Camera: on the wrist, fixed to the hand. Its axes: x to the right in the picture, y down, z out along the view.
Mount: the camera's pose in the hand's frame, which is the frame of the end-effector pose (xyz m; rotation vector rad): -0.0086 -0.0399 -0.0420 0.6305 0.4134 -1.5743
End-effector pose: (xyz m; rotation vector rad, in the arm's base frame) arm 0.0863 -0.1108 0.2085 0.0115 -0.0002 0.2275
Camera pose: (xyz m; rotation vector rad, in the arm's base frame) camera 0.0869 -0.1511 0.1660 0.5715 0.4774 -1.3562
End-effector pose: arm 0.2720 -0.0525 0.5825 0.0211 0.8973 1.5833
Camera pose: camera 0.2869 -0.0840 0.5355 -0.4680 1.1986 -0.1905
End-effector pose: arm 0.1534 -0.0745 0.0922 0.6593 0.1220 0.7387
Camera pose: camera 0.1566 -0.0805 0.0340 0.7575 1.1388 -0.7495
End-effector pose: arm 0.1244 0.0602 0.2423 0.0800 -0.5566 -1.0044
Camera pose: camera 0.1099 0.0376 0.1902 1.4293 -0.3331 -2.1942
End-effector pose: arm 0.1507 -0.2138 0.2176 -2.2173 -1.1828 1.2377
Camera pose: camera 0.1628 -0.1927 0.2709 -0.5477 -1.4590 0.3039
